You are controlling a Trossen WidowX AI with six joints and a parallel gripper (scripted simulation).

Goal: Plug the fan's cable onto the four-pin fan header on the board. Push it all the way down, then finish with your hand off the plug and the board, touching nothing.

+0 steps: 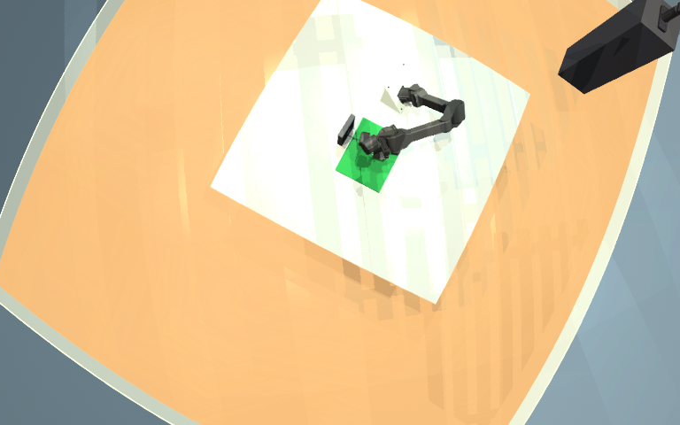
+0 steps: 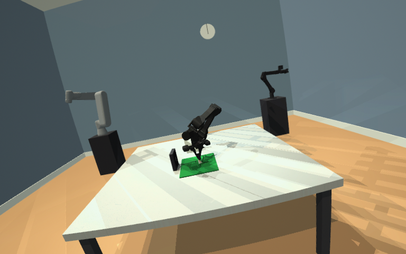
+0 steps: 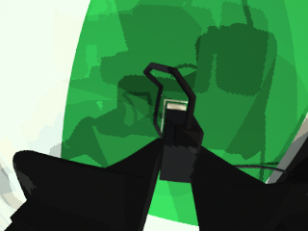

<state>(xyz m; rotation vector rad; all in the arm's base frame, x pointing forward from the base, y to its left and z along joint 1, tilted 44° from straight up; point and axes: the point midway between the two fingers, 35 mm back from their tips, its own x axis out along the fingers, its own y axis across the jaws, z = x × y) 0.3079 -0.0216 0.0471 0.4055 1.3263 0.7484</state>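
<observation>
Right now my gripper tip is 1 cm short of the fan plug and 1 cm below it. Also, from my gripper tip: green board (2 cm ahead, 1 cm to the right, 5 cm below); white four-pin header (1 cm ahead, 4 cm below); black fan (16 cm to the right, 2 cm above).
</observation>
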